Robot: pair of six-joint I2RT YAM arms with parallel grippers.
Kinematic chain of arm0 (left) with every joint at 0, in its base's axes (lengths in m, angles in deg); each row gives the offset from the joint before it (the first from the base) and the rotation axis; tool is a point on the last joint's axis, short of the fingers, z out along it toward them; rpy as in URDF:
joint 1: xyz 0 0 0.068 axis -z
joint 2: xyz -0.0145 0.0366 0.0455 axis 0.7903 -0.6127 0
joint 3: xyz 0.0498 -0.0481 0.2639 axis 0.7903 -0.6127 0
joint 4: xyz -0.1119 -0.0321 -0.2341 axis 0.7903 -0.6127 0
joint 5: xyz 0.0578 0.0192 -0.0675 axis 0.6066 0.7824 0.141
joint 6: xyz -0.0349 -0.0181 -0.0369 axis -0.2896 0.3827 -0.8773
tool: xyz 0 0 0 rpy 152.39 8.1 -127.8
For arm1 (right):
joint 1: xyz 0 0 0.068 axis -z
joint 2: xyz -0.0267 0.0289 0.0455 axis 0.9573 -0.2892 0
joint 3: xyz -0.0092 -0.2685 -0.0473 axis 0.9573 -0.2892 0
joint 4: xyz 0.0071 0.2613 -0.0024 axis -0.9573 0.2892 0
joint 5: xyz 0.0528 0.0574 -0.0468 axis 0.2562 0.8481 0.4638
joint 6: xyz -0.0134 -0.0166 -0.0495 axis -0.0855 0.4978 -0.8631
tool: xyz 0 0 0 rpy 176.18 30.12 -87.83
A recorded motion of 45 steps. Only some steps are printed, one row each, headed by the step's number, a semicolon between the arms.
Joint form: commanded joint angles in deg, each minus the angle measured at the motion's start. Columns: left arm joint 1, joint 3, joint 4, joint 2, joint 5, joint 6; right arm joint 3, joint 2, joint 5, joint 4, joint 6, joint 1.
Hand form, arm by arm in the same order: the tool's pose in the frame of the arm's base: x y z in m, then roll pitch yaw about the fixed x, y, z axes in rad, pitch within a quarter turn. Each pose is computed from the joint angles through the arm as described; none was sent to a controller.
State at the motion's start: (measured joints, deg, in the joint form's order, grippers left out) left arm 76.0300 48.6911 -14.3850 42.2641 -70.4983 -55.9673; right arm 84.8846 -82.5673 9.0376 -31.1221 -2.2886 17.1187
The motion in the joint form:
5: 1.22 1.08 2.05 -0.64 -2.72 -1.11; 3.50 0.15 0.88 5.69 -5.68 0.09
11: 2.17 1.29 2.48 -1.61 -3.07 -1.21; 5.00 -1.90 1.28 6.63 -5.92 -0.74
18: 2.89 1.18 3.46 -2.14 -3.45 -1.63; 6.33 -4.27 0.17 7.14 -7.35 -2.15
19: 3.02 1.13 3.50 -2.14 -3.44 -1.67; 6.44 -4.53 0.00 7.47 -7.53 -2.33
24: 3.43 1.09 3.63 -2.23 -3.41 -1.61; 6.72 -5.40 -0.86 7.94 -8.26 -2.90
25: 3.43 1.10 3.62 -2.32 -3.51 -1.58; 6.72 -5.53 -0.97 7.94 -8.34 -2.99
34: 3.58 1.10 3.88 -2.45 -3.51 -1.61; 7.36 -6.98 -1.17 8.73 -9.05 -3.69
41: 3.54 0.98 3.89 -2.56 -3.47 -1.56; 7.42 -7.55 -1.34 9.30 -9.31 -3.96
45: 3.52 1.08 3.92 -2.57 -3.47 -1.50; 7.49 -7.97 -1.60 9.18 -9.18 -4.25
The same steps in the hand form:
5: 0.1470 -0.0968 0.2127 -1.6112 0.5392 -2.8252; 0.1460 0.2410 0.3336 -2.7847 1.0407 -1.2975
11: 0.1471 -0.1002 0.2121 -1.6154 0.5330 -2.8500; 0.1466 0.2497 0.3316 -2.8211 1.0250 -1.3063
18: 0.1463 -0.1025 0.2117 -1.6103 0.5298 -2.8663; 0.1460 0.2610 0.3272 -2.8084 0.9911 -1.2746
19: 0.1460 -0.1028 0.2115 -1.6104 0.5290 -2.8684; 0.1456 0.2620 0.3261 -2.8133 0.9833 -1.2763
24: 0.1453 -0.1038 0.2112 -1.6104 0.5300 -2.8751; 0.1450 0.2658 0.3226 -2.8101 0.9604 -1.2692
25: 0.1454 -0.1039 0.2110 -1.6116 0.5293 -2.8775; 0.1449 0.2665 0.3220 -2.8098 0.9576 -1.2682
34: 0.1454 -0.1044 0.2111 -1.6098 0.5305 -2.8792; 0.1442 0.2724 0.3173 -2.8266 0.9335 -1.2656
41: 0.1455 -0.1043 0.2101 -1.6129 0.5285 -2.8794; 0.1437 0.2743 0.3139 -2.8419 0.9180 -1.2728
45: 0.1457 -0.1044 0.2107 -1.6113 0.5311 -2.8782; 0.1433 0.2765 0.3124 -2.8464 0.9139 -1.2761

